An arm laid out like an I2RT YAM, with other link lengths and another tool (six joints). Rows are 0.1 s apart.
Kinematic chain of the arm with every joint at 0, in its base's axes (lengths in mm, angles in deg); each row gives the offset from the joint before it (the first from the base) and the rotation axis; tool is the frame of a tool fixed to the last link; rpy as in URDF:
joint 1: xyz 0 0 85.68 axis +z
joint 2: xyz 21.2 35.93 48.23 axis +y
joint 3: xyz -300.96 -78.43 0 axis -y
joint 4: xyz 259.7 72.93 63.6 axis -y
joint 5: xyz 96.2 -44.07 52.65 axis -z
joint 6: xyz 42.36 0 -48.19 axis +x
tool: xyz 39 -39 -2 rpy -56.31 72.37 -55.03
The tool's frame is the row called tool.
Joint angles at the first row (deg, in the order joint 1, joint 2, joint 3, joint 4, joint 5, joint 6):
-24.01, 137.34, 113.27, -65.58, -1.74, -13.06
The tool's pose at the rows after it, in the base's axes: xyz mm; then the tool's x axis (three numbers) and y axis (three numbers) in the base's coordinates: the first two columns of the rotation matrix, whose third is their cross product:
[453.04, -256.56, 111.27, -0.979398, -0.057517, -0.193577, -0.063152, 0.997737, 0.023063]
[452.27, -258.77, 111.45, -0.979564, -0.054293, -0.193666, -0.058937, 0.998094, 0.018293]
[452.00, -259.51, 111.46, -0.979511, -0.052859, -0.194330, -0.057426, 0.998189, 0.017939]
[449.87, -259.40, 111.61, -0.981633, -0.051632, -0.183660, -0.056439, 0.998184, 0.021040]
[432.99, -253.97, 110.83, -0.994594, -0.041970, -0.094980, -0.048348, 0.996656, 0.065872]
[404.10, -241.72, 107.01, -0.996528, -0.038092, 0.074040, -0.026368, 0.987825, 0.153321]
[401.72, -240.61, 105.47, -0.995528, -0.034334, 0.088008, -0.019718, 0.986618, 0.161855]
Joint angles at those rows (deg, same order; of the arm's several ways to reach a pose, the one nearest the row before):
-24.05, 137.36, 113.28, -65.50, -1.72, -13.06
-24.27, 137.36, 113.27, -65.36, -1.48, -13.04
-24.36, 137.36, 113.27, -65.32, -1.48, -13.04
-24.42, 137.36, 113.32, -66.00, -1.34, -13.06
-24.64, 137.49, 113.43, -71.70, -1.26, -13.04
-24.77, 138.45, 113.41, -81.65, -1.37, -13.02
-24.80, 138.65, 113.30, -82.28, -1.52, -12.82

